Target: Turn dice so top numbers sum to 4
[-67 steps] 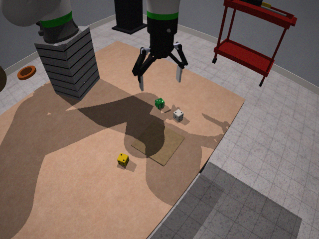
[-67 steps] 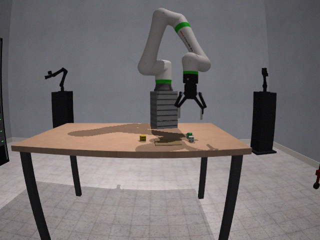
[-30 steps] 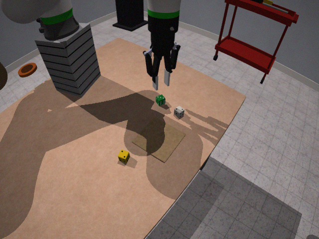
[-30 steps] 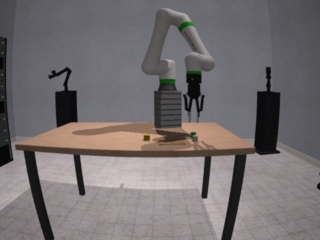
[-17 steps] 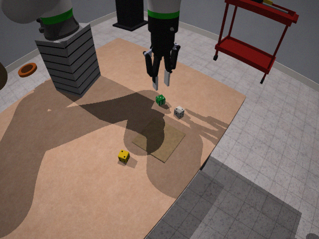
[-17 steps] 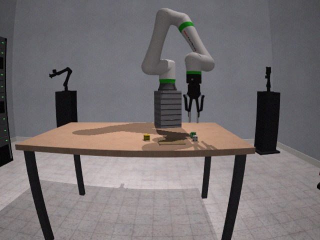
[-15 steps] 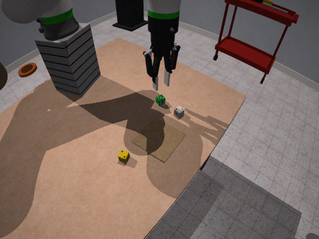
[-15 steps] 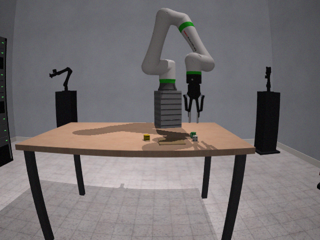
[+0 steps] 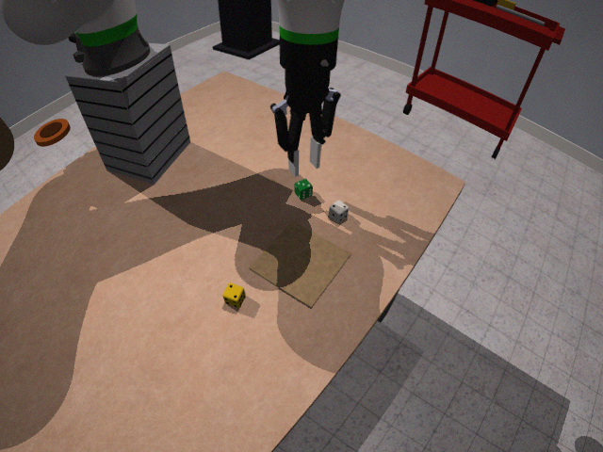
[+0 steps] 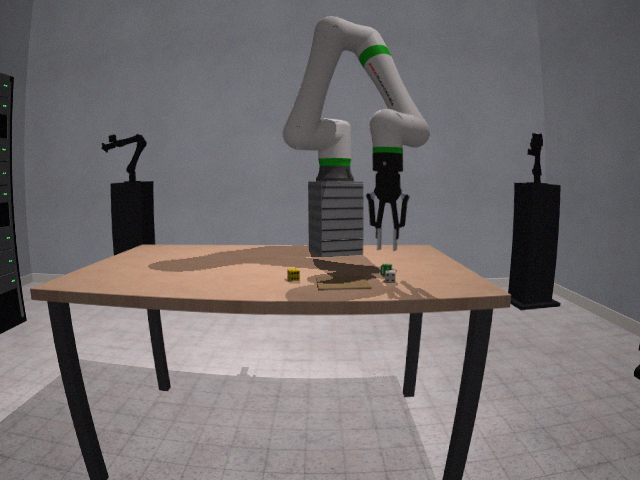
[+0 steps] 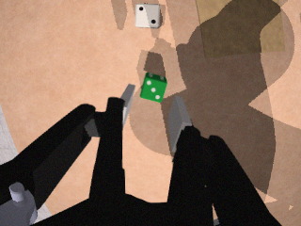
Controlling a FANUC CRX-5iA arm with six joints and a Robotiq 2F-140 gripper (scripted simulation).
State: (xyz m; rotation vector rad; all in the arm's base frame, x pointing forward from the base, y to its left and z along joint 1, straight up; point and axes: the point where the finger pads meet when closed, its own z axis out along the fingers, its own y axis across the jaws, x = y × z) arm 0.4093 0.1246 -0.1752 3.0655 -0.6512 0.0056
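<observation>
The green die is 90 mm below my hand. Round my hand: white die: 100 mm ahead, 90 mm below, 10 mm to the right; yellow die: 280 mm to the right, 90 mm below, 50 mm ahead; tan mat: 150 mm to the right, 110 mm below, 100 mm ahead.
</observation>
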